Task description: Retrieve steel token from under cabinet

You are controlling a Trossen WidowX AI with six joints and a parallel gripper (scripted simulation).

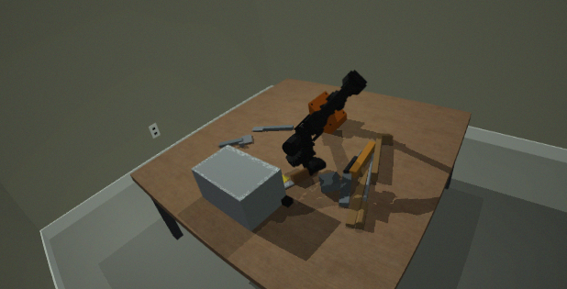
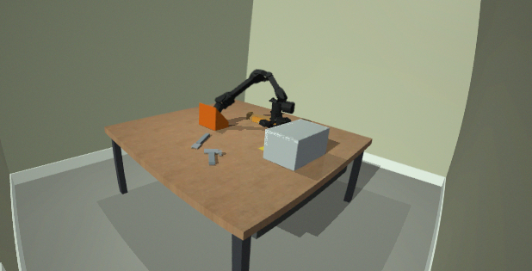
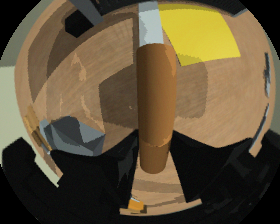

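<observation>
The grey block lies 110 mm to the left of my gripper tip and 10 mm above it. The rest, counted from my gripper tip: wooden stick (230 mm to the left, 20 mm behind); orange bar (200 mm behind, 130 mm to the left, 10 mm above); grey t-piece (470 mm to the right, 30 mm ahead).
</observation>
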